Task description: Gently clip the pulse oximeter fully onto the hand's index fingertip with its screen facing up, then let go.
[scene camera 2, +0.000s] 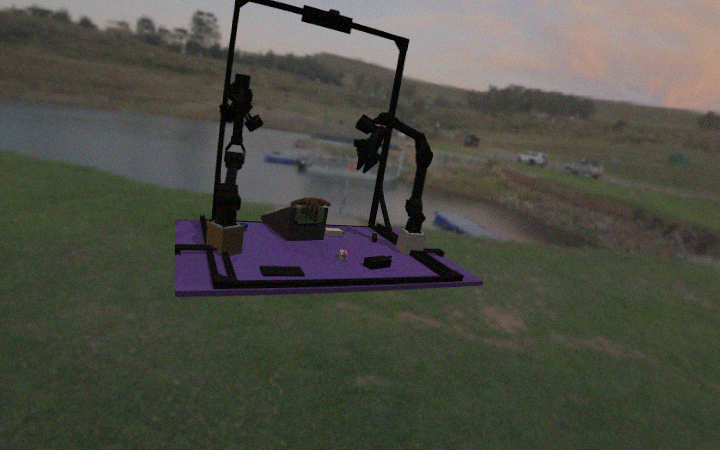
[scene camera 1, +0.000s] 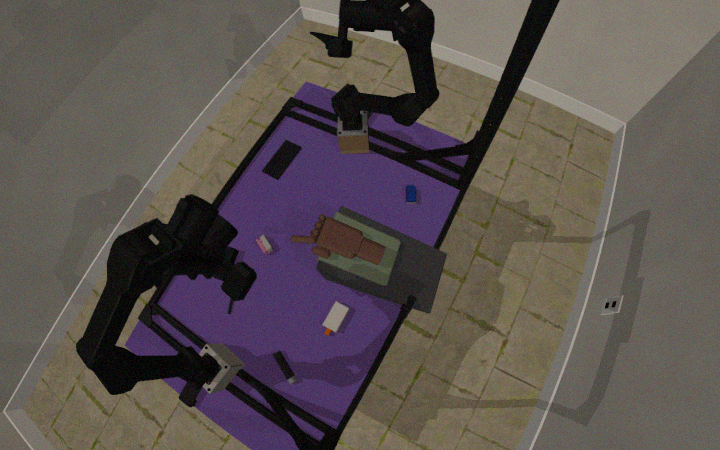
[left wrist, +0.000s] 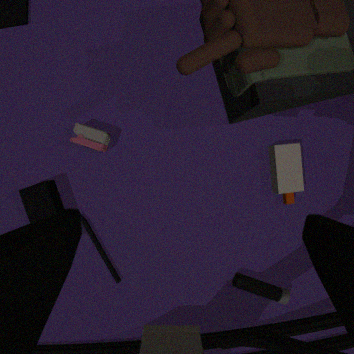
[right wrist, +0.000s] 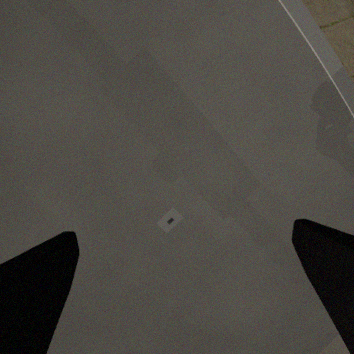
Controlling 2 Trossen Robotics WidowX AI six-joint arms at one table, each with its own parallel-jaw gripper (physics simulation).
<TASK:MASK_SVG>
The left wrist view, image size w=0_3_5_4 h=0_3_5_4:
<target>my left gripper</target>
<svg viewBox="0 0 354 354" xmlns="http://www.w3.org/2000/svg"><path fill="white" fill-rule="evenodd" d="M308 214L302 230L303 242L314 269L354 345L354 227L320 214ZM78 209L66 208L0 234L0 354L33 353L69 272L81 236L81 221Z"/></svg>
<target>pulse oximeter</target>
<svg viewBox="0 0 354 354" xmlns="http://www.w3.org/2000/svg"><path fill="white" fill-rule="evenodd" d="M75 122L73 132L77 136L70 137L70 141L95 150L106 150L110 139L109 133Z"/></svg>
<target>white and orange box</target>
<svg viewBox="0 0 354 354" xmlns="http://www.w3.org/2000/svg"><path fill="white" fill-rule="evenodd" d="M300 142L268 146L272 192L282 193L283 203L285 204L294 203L293 192L304 190Z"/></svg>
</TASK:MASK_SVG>
